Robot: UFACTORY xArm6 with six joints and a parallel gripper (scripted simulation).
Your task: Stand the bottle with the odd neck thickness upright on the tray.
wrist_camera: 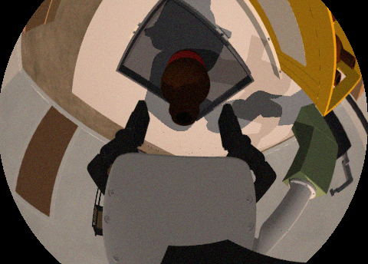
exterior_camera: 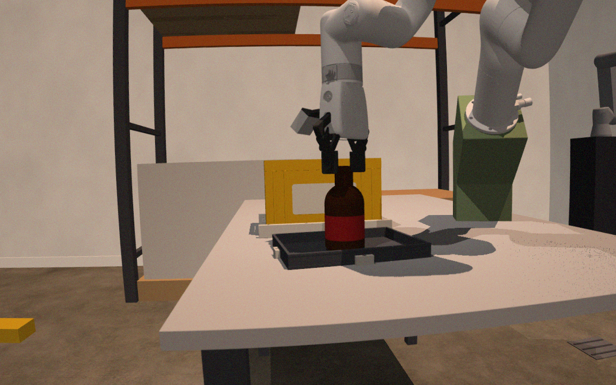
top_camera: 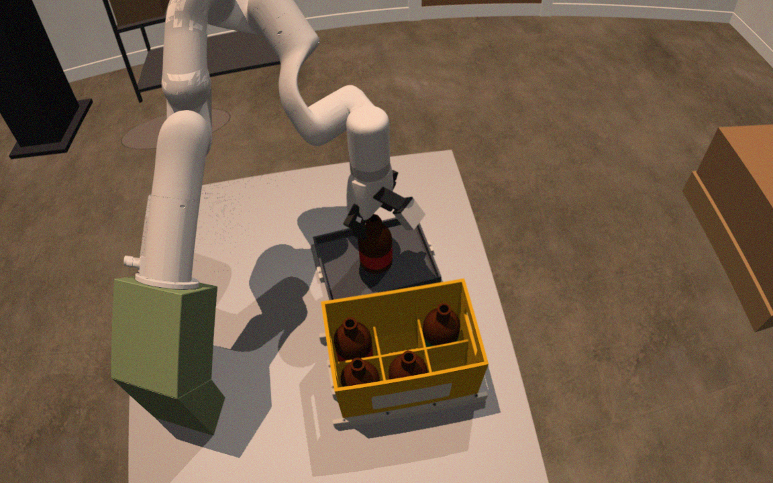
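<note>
Now: hand 70 mm above the glass bottle. Also, from my hand: yellow crate: 280 mm to the right, 70 mm below, 50 mm ahead; then dark tray: 140 mm below.
</note>
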